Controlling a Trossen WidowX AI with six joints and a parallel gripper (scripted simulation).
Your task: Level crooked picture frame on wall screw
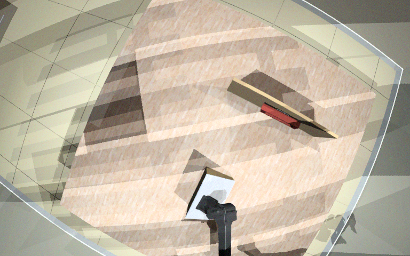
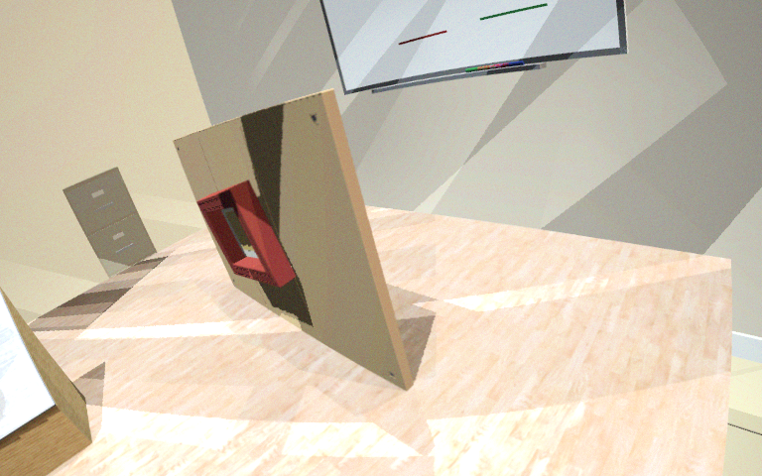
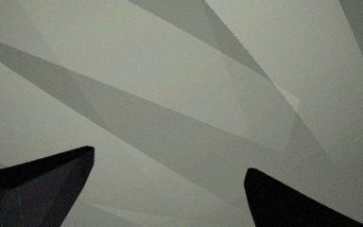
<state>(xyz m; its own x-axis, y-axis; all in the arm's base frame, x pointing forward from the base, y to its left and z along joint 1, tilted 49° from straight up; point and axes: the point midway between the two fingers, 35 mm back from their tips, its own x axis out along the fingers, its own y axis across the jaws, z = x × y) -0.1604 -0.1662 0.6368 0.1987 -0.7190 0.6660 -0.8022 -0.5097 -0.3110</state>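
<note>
My gripper tip is 580 mm short of the red picture frame, 520 mm to the right of it and 320 mm above it. Round my gripper tip: tan wall board: 590 mm ahead, 530 mm to the left, 330 mm below.
</note>
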